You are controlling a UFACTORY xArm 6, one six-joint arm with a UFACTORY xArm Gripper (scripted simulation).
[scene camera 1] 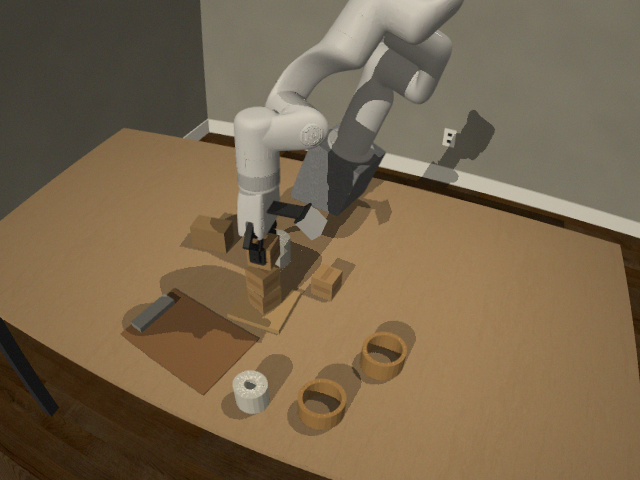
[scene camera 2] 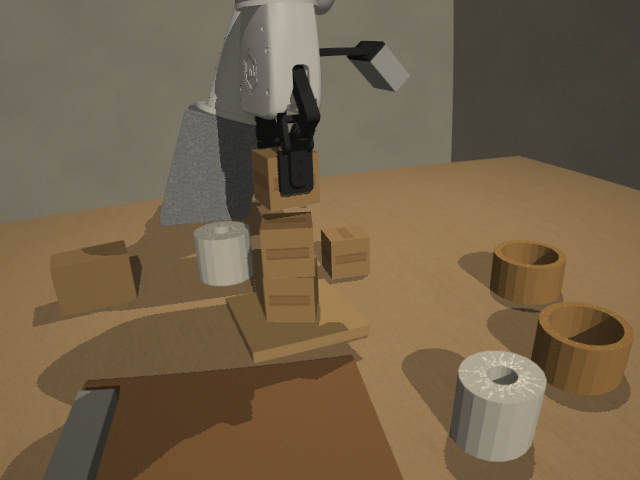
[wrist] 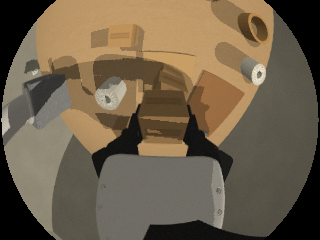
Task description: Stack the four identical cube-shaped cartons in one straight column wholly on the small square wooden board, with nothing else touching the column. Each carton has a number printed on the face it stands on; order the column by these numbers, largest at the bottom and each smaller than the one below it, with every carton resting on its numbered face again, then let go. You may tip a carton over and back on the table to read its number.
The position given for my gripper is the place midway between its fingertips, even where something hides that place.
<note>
In view: my gripper [scene camera 2: 285, 185], a white roll [scene camera 2: 224, 258], a dark brown mat [scene camera 2: 319, 412], a white roll [scene camera 2: 494, 422] and a carton [scene camera 2: 345, 250].
The dark brown mat also shows in scene camera 1 [scene camera 1: 196, 345] and in the wrist view [wrist: 213, 99]. My gripper is seen too in scene camera 1 [scene camera 1: 263, 253] and in the wrist view [wrist: 163, 112].
</note>
